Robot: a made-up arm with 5 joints. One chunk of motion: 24 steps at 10 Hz.
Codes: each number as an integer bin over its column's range. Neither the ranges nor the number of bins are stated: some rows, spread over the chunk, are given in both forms.
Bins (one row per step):
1: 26 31 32 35 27 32
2: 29 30 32 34 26 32
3: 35 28 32 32 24 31
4: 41 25 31 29 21 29
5: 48 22 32 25 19 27
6: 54 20 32 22 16 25
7: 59 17 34 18 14 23
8: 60 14 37 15 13 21
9: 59 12 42 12 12 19
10: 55 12 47 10 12 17
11: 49 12 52 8 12 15
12: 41 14 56 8 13 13
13: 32 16 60 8 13 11
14: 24 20 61 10 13 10
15: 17 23 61 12 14 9
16: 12 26 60 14 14 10
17: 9 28 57 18 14 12
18: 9 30 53 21 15 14
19: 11 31 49 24 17 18
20: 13 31 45 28 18 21
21: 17 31 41 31 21 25
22: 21 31 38 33 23 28
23: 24 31 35 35 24 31
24: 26 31 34 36 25 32
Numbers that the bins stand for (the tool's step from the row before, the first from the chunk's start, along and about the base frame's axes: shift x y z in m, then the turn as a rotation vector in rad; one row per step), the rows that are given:
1: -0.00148 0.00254 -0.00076 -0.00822 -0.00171 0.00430
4: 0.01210 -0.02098 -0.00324 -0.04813 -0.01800 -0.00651
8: 0.02929 -0.06411 0.01162 -0.14124 -0.03971 -0.03533
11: 0.01933 -0.07195 0.04876 -0.18779 -0.04243 -0.05695
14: -0.00329 -0.04059 0.07105 -0.17449 -0.03971 -0.07497
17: -0.01686 -0.00922 0.06114 -0.12129 -0.03700 -0.06776
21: -0.00962 0.00254 0.02152 -0.03483 -0.01800 -0.02092
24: -0.00148 0.00254 0.00419 -0.00157 -0.00714 0.00430
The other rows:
2: 0.00124 -0.00138 -0.00076 -0.01487 -0.00443 0.00430
3: 0.00667 -0.00922 -0.00076 -0.02817 -0.00986 0.00070
5: 0.01843 -0.03275 -0.00076 -0.07473 -0.02343 -0.01371
6: 0.02386 -0.04059 -0.00076 -0.09468 -0.03157 -0.02092
7: 0.02838 -0.05235 0.00419 -0.12129 -0.03700 -0.02813
9: 0.02838 -0.07195 0.02400 -0.16119 -0.04243 -0.04254
10: 0.02476 -0.07195 0.03638 -0.17449 -0.04243 -0.04975
12: 0.01210 -0.06411 0.05867 -0.18779 -0.03971 -0.06416
13: 0.00395 -0.05627 0.06857 -0.18779 -0.03971 -0.07137
15: -0.00962 -0.02883 0.07105 -0.16119 -0.03700 -0.07857
16: -0.01414 -0.01706 0.06857 -0.14789 -0.03700 -0.07497
18: -0.01686 -0.00138 0.05124 -0.10133 -0.03429 -0.06056
19: -0.01505 0.00254 0.04133 -0.08138 -0.02886 -0.04614
20: -0.01324 0.00254 0.03143 -0.05478 -0.02614 -0.03533
22: -0.00600 0.00254 0.01410 -0.02152 -0.01257 -0.01011
23: -0.00329 0.00254 0.00667 -0.00822 -0.00986 0.00070

